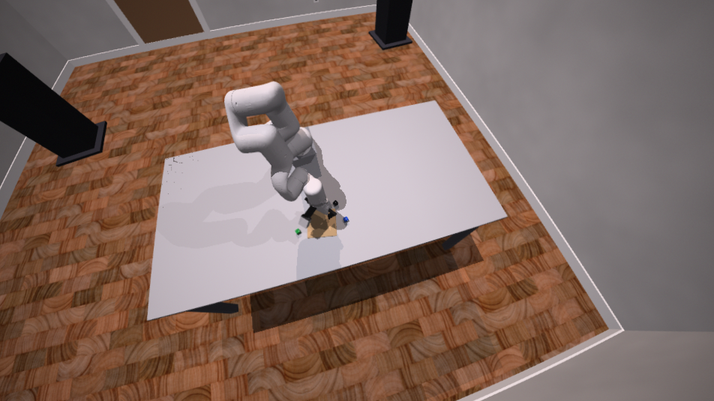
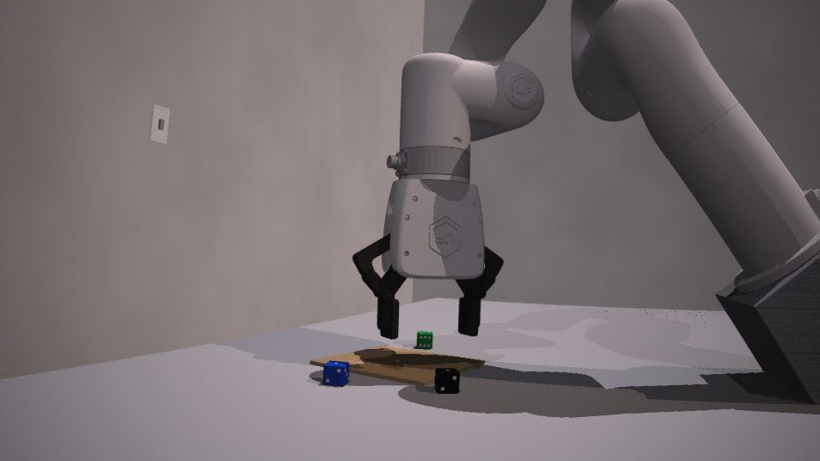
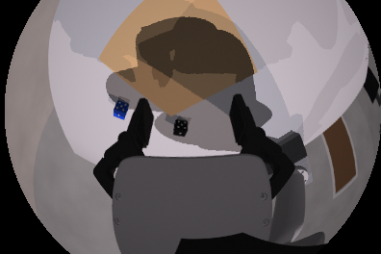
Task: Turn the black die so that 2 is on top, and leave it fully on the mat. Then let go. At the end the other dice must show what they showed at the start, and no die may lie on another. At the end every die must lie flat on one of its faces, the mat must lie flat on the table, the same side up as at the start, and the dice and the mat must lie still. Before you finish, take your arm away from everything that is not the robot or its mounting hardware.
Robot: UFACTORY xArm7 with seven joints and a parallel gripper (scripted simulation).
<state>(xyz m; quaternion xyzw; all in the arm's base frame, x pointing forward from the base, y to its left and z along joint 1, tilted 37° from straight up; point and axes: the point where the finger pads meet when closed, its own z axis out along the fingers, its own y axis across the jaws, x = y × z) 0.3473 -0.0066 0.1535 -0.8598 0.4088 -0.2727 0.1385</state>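
Right now the black die is 3 cm behind my hand, 8 cm to the left of it and 4 cm below it. The rest, counted from my hand: green die (4 cm ahead, 14 cm to the right, 4 cm below); then blue die (7 cm ahead, 9 cm to the left, 4 cm below); then tan mat (4 cm ahead, 2 cm to the right, 5 cm below).
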